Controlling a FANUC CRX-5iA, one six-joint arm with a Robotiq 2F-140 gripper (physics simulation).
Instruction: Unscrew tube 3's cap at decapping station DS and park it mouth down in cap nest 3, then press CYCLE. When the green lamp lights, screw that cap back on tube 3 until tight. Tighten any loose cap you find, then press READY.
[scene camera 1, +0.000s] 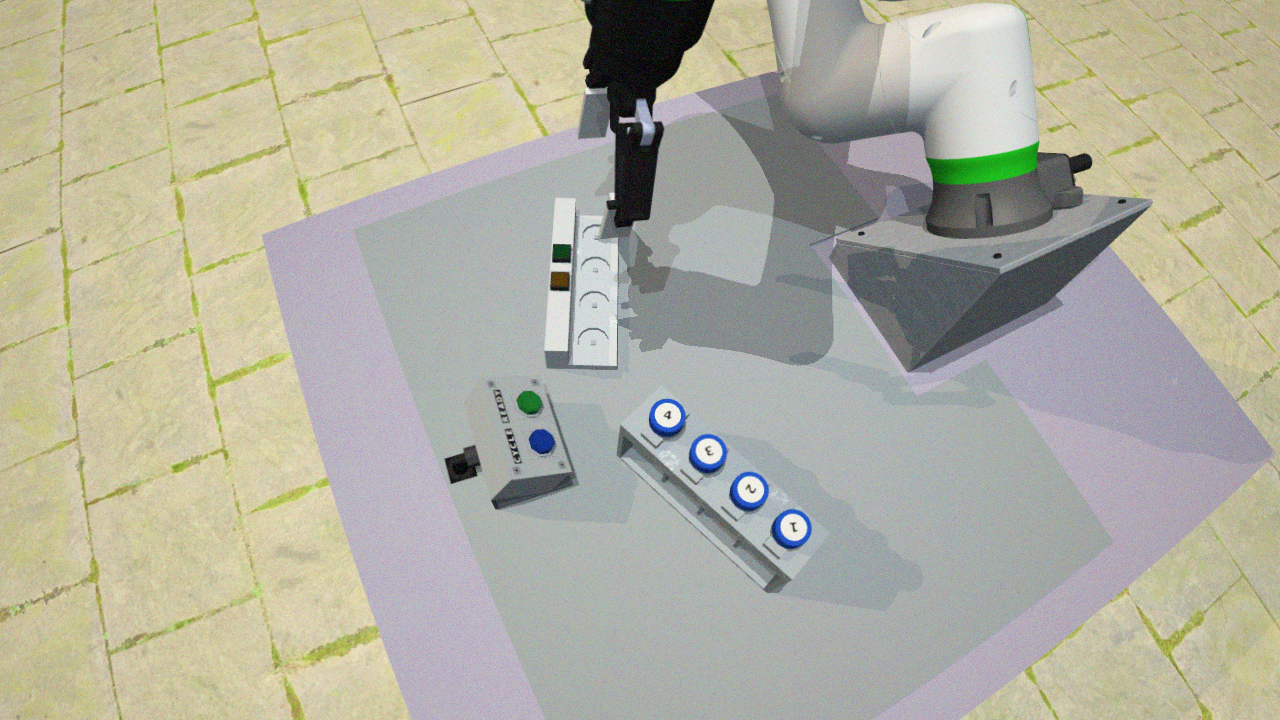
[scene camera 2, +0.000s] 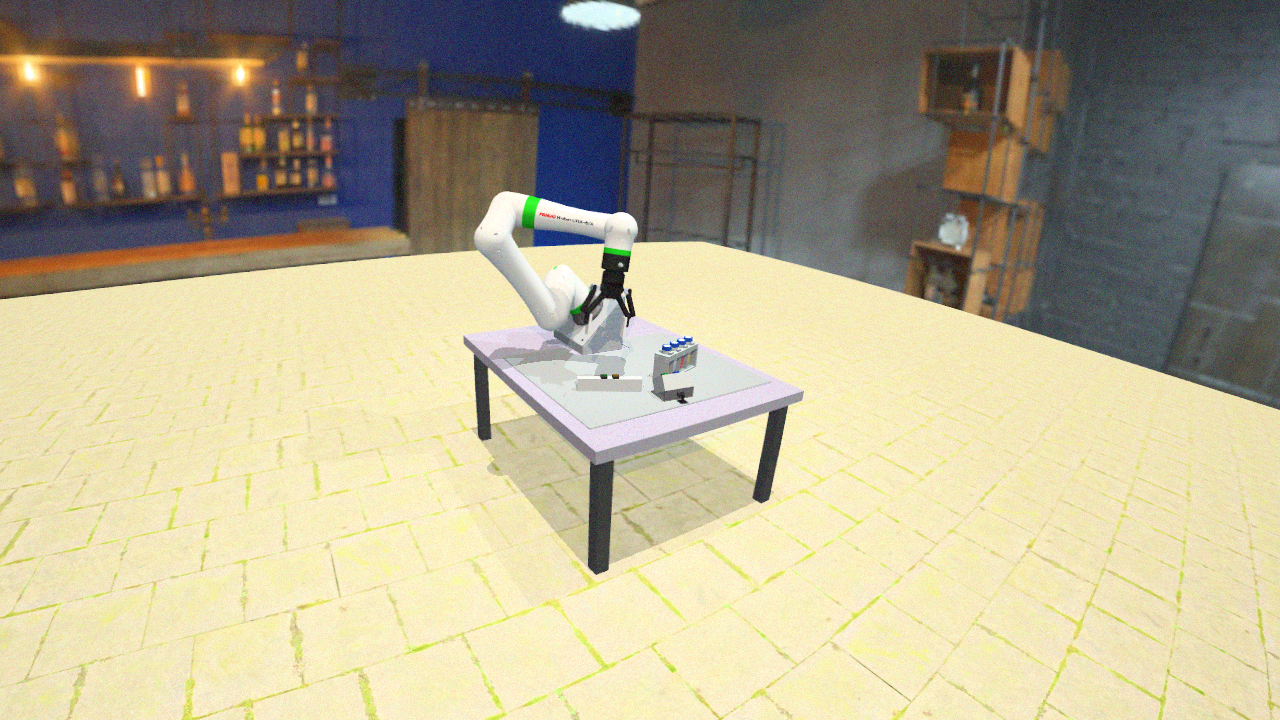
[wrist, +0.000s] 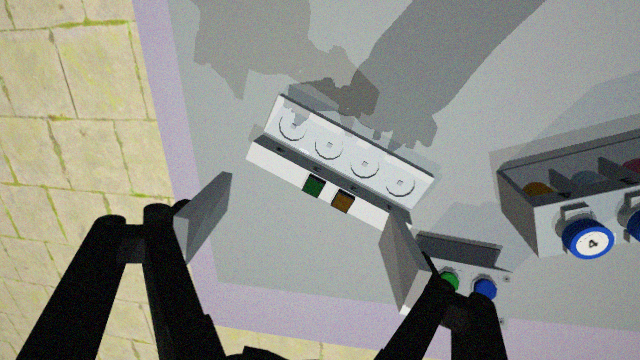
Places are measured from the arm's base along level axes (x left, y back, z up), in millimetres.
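Pixels of known places: gripper, fingertip midpoint: (scene camera 1: 602, 183) (scene camera 2: 604, 335) (wrist: 308, 210); arm's base at its link origin: (scene camera 1: 988, 220).
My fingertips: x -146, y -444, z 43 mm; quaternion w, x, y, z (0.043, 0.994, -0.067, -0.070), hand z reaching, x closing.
For each thing: its middle in the pictures, then the offset to it from my fingertips. "spot": a spot on its surface instead.
- white cap-nest block at the middle of its body: (scene camera 1: 584, 278) (wrist: 340, 168) (scene camera 2: 608, 379) dx +11, dy -23, dz -152 mm
- nest 3 at the middle of its body: (scene camera 1: 595, 270) (wrist: 329, 145) dx -9, dy -2, dz -172 mm
- green lamp at the middle of its body: (wrist: 313, 187) (scene camera 1: 561, 251) dx -17, dy -42, dz -125 mm
- amber lamp at the middle of its body: (scene camera 1: 559, 279) (wrist: 342, 202) dx +20, dy -56, dz -125 mm
- grey rack at a spot on its surface: (scene camera 1: 637, 422) spot: dx +231, dy -43, dz -83 mm
- sloped button box at the middle of its body: (scene camera 1: 516, 436) (wrist: 455, 286) (scene camera 2: 672, 382) dx +185, dy -159, dz -136 mm
- green READY button at the middle of its body: (scene camera 1: 528, 403) (wrist: 447, 282) dx +163, dy -136, dz -114 mm
- blue CYCLE button at the middle of its body: (scene camera 1: 541, 442) (wrist: 484, 289) dx +208, dy -137, dz -114 mm
My gripper (scene camera 1: 606, 170) (scene camera 2: 608, 320) (wrist: 308, 210) is open and empty, raised above the white cap-nest block (scene camera 1: 560, 331) (scene camera 2: 590, 385) (wrist: 270, 160). Its four nests hold no caps, nest 3 (scene camera 1: 595, 267) (wrist: 328, 145) included. The green lamp (scene camera 1: 561, 252) (wrist: 314, 185) and amber lamp (scene camera 1: 559, 281) (wrist: 343, 201) look dark. The grey rack (scene camera 1: 637, 422) (wrist: 517, 215) holds the tubes, with blue caps 4 (scene camera 1: 666, 416) (wrist: 593, 243), 3 (scene camera 1: 708, 452), 2 (scene camera 1: 749, 490) and 1 (scene camera 1: 792, 528) on top. Their tightness cannot be told.
The sloped button box (scene camera 1: 487, 411) stands between the nest block and the table edge, with a green READY button (scene camera 1: 529, 402) (wrist: 448, 281) and a blue CYCLE button (scene camera 1: 541, 441) (wrist: 485, 288). The arm's grey pedestal (scene camera 1: 939, 295) stands on the table (scene camera 1: 313, 358) (scene camera 2: 698, 434).
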